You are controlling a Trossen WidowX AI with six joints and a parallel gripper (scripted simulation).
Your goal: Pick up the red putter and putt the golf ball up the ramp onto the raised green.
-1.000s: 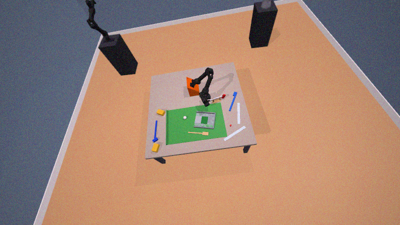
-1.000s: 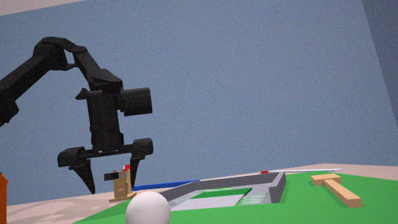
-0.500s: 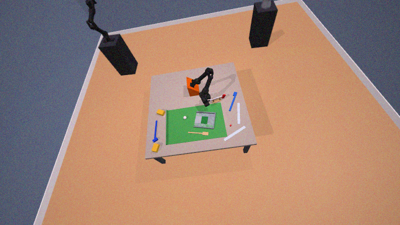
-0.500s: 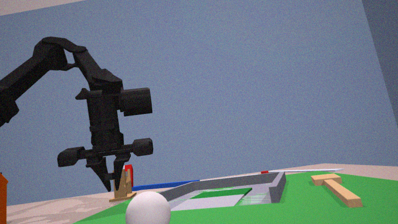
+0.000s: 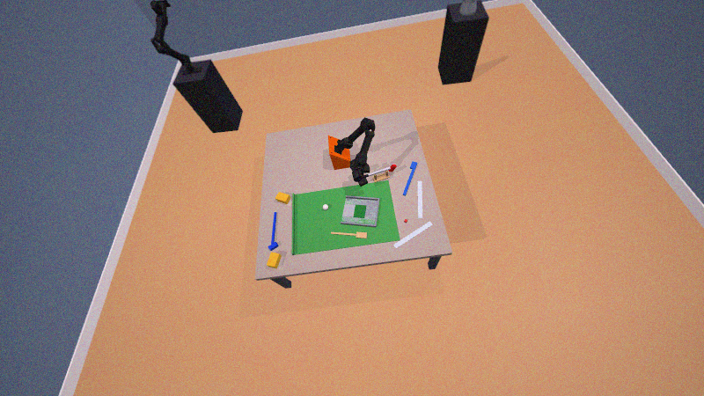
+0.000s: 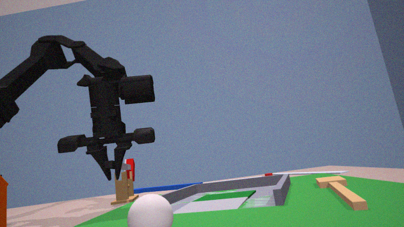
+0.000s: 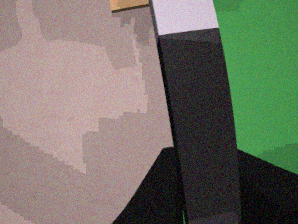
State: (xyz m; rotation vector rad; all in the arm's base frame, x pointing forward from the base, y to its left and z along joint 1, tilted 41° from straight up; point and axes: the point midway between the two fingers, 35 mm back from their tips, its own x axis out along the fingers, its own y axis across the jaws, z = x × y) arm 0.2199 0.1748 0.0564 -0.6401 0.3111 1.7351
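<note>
My gripper tip is now 110 mm to the right of the red putter, 40 mm past it and 20 mm below it. Round my gripper tip: wooden stand 130 mm to the left, 40 mm behind, 20 mm below; white golf ball 290 mm to the right, 190 mm ahead, 40 mm below.
</note>
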